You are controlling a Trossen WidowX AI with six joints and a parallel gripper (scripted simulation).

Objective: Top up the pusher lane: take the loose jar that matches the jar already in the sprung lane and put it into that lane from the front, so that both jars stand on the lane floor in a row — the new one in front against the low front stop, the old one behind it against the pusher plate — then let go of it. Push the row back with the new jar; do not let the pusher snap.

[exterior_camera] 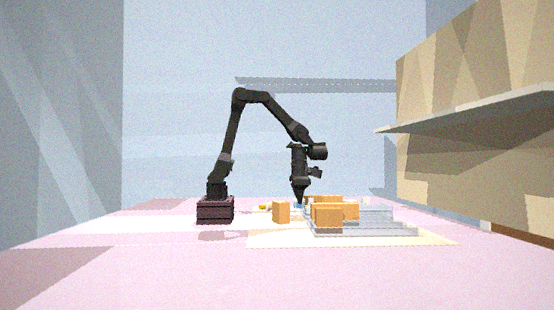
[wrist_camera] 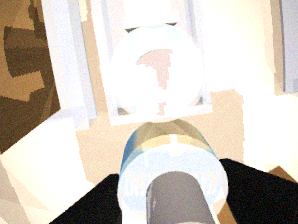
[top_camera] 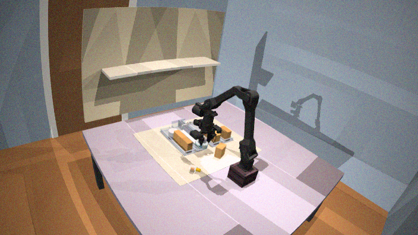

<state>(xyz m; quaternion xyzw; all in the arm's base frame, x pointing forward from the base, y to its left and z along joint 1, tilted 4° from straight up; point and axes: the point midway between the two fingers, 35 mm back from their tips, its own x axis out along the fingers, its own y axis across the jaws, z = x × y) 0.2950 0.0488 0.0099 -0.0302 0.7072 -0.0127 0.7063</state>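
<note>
The box lies 70 mm to the right of my gripper tip, 70 mm behind it and 20 mm below it.
</note>
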